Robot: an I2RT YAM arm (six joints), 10 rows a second.
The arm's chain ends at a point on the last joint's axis. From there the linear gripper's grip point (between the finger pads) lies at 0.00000 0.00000 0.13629 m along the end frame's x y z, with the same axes.
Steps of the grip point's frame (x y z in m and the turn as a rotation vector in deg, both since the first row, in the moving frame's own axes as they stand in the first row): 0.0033 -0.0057 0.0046 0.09 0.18 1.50; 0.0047 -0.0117 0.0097 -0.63 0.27 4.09; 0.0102 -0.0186 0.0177 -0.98 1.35 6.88; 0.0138 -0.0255 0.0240 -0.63 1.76 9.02; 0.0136 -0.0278 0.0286 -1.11 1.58 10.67; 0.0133 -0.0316 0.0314 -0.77 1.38 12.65
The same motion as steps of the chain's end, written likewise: 0.0029 -0.0055 0.0046 0.09 0.18 1.50; 0.0041 -0.0132 0.0097 -0.63 0.27 4.09; 0.0071 -0.0211 0.0178 -0.98 1.35 6.88; 0.0097 -0.0273 0.0241 -0.63 1.76 9.02; 0.0101 -0.0308 0.0287 -1.11 1.58 10.67; 0.0102 -0.0338 0.0315 -0.77 1.38 12.65
